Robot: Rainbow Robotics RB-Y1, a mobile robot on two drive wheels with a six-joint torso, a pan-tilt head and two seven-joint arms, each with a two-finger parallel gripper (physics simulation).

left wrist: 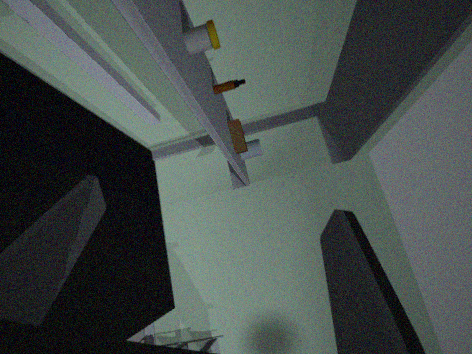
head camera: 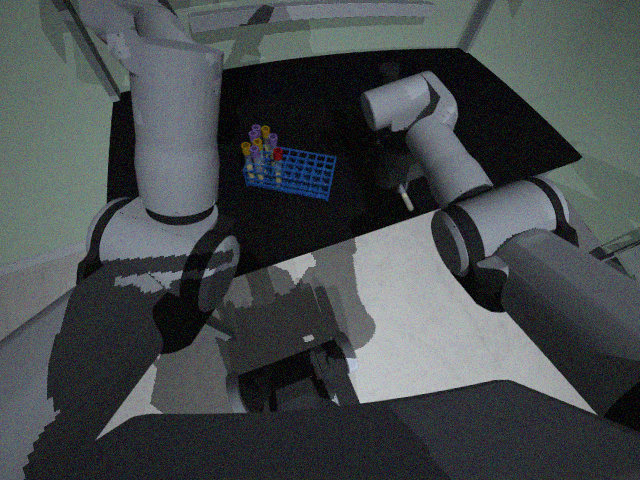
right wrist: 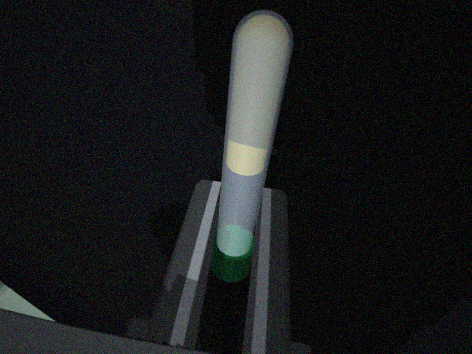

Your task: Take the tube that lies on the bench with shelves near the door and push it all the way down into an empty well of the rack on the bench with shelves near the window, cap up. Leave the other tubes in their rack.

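Places are measured from the robot's base along level axes (x ahead, y left, z up), in centimetres.
Pixels of known places: left gripper, fingertip midpoint: (left wrist: 214,208); right gripper, fingertip midpoint: (head camera: 400,188) (right wrist: 240,200); robot's base at its link origin: (head camera: 293,373).
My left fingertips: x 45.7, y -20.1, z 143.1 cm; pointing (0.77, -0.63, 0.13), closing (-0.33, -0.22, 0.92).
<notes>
For each thing: its top centre in the pictures, then the offset to it from my left fingertips. "pt": a spot on its surface instead. Level surfaces: height alone.
- green-capped tube at its top centre: (right wrist: 230,197) (head camera: 403,189) dx -16.6, dy -19.6, dz -49.4 cm
- blue rack at its top centre: (head camera: 290,162) dx -3.8, dy +4.7, dz -45.9 cm
- red-capped tube at a spot on its surface: (head camera: 278,153) pt dx -6.2, dy +8.0, dz -39.7 cm
- black bench at its surface level: dz -51.6 cm
- wall shelf at its surface level: dz -5.9 cm
- yellow-lidded jar at a spot on its surface: (left wrist: 200,38) pt dx +35.5, dy -25.2, dz -2.8 cm
- orange bottle at a spot on its surface: (left wrist: 226,86) pt dx +41.0, dy -48.8, dz -2.1 cm
- orange box at a spot on its surface: (left wrist: 237,136) pt dx +33.7, dy -66.9, dz -3.8 cm
The green-capped tube (head camera: 407,199) (right wrist: 257,90) has pale contents. My right gripper (right wrist: 240,200) is shut on it near the cap, and the rounded end sticks out past the fingertips. In the head view it is right of the blue rack (head camera: 297,192), apart from it, with its rounded end slanting down toward the bench's front edge. The rack stands on the black bench; its right part has empty wells. Several tubes with yellow, purple and red caps, one being a red-capped tube (head camera: 278,153), stand at its left end. My left gripper (left wrist: 214,208) is open and empty, away from the rack.
The black bench (head camera: 351,206) has its front edge nearest my body. My left arm (head camera: 175,129) rises left of the rack. A wall shelf (left wrist: 200,100) holds a yellow-lidded jar (left wrist: 200,38), an orange bottle (left wrist: 226,86) and an orange box (left wrist: 237,136).
</notes>
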